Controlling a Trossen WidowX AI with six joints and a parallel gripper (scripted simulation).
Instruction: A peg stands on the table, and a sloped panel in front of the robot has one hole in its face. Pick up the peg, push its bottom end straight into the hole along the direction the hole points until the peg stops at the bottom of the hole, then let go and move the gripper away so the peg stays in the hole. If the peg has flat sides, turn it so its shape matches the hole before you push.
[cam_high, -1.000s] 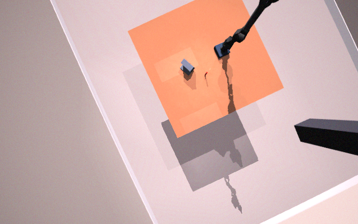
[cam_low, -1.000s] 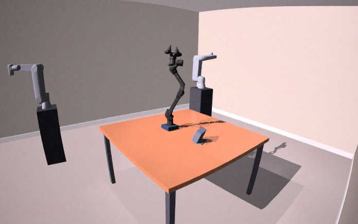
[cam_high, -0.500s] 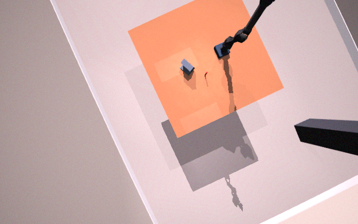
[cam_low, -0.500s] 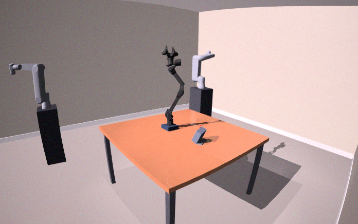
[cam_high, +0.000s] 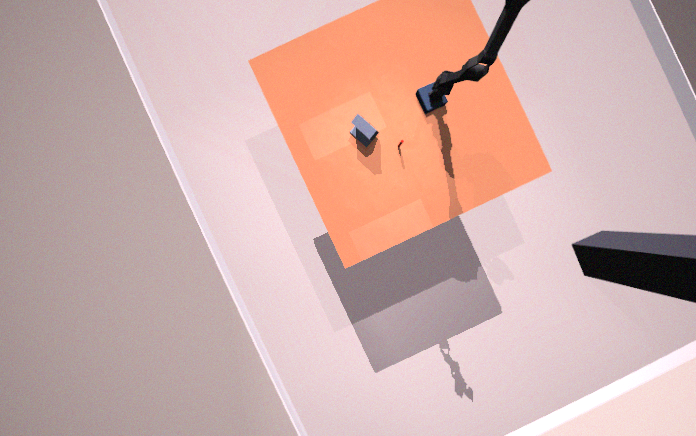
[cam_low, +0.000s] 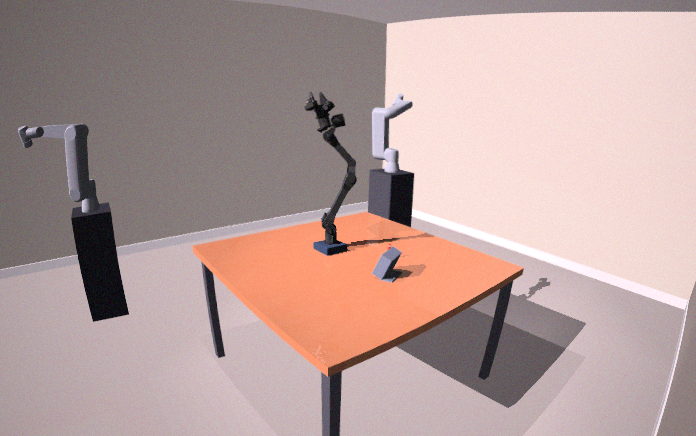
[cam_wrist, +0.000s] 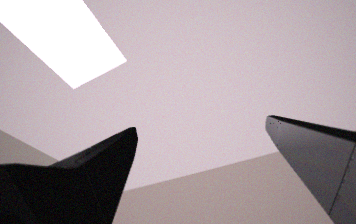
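Now: gripper tip 78 cm above the red peg, 40 cm short of it and 21 cm to the right of it. Round my gripper tip: sloped panel 77 cm below, 55 cm ahead, 6 cm to the left.
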